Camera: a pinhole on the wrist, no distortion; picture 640 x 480 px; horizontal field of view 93.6 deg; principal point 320.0 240.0 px. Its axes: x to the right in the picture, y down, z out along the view. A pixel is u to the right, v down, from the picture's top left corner.
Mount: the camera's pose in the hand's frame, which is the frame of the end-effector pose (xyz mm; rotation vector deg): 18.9 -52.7 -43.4 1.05 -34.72 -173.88
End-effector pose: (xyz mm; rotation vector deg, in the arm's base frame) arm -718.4 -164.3 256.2 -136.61 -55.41 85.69
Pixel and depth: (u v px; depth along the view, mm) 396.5 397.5 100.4
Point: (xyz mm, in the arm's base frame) -807.3 -131.8 256.5
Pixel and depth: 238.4 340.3 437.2
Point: -1041.0 -152.8 -39.9
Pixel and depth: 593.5 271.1 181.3
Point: -876.6 -272.2 307.7
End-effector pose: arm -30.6 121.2 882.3 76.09 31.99 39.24
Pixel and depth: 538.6 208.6 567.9
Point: -9.2 -465.7 1148.0
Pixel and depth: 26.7 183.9 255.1
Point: 259.5 202.5 1014.9
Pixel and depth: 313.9 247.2 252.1
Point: 114.7 8.9 952.3
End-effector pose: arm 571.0 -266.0 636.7 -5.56 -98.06 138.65
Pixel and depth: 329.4 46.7 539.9
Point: 495.4 -722.5 298.3
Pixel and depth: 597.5 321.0 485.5
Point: 927.7 -763.0 777.1
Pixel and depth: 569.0 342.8 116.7
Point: 641.0 -337.9 706.2
